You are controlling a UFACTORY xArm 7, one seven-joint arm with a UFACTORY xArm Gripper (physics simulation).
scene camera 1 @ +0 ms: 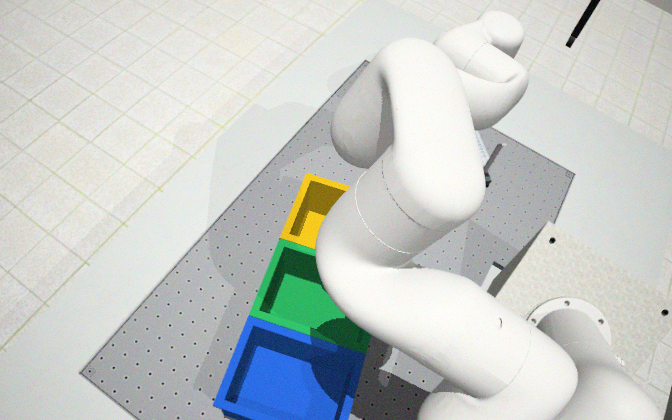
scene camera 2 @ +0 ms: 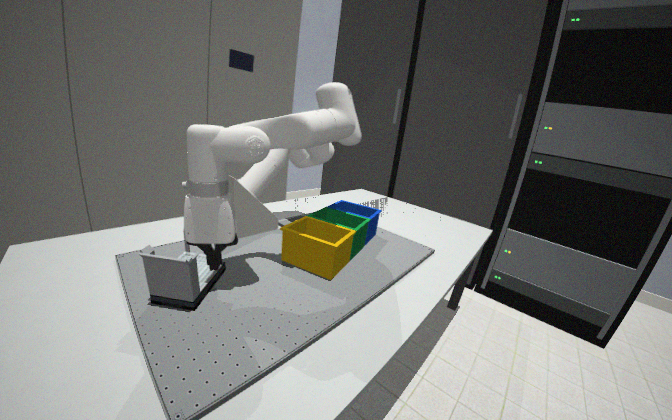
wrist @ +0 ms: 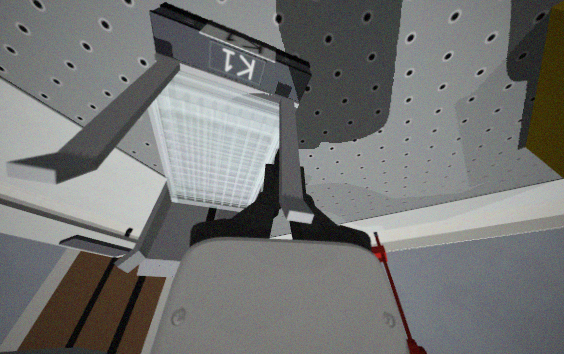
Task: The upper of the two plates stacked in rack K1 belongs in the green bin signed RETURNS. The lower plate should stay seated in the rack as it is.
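Places are measured from the arm's base along level axes (x ahead, y up, z right), in millimetres.
Pixels of known places: gripper, fingertip midpoint: (scene camera 2: 215, 267); arm's base, link origin: (scene camera 1: 565, 337) (scene camera 2: 245, 193).
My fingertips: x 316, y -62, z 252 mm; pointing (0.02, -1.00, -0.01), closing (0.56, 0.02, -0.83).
For each thing: its middle in the pictures, then the offset to it from my fingertips. "pt": a spot on its surface instead.
- Rack K1, body centre: (wrist: 215, 177) (scene camera 2: 188, 262) dx -25, dy +16, dz +48 mm
- green bin, body centre: (scene camera 1: 317, 305) (scene camera 2: 337, 231) dx +26, dy +6, dz -392 mm
- blue bin, surface spot: (scene camera 1: 280, 380) pt dx +14, dy -38, dz -509 mm
Rack K1 (scene camera 2: 172, 280) (wrist: 185, 40) stands on the perforated board, with slanted corner posts around clear ribbed plates (scene camera 2: 204, 265) (wrist: 215, 145). The plates look seated as one stack; the seam between upper and lower cannot be made out. My gripper (scene camera 2: 216, 265) (wrist: 283, 161) is shut and empty. Its fingers point down at the rack's side, close to the stack's edge; one rack post partly covers them in the wrist view. Whether they touch the rack or plates cannot be told. The green bin (scene camera 1: 300, 300) (scene camera 2: 359, 242) stands between two other bins; its visible inside is empty. Its sign is not readable.
A yellow bin (scene camera 1: 295, 207) (scene camera 2: 305, 250) (wrist: 550, 110) stands on the rack side of the green bin, a blue bin (scene camera 1: 280, 380) (scene camera 2: 371, 232) on the other side. The white arm hides much of the rack and part of the bins in scene camera 1.
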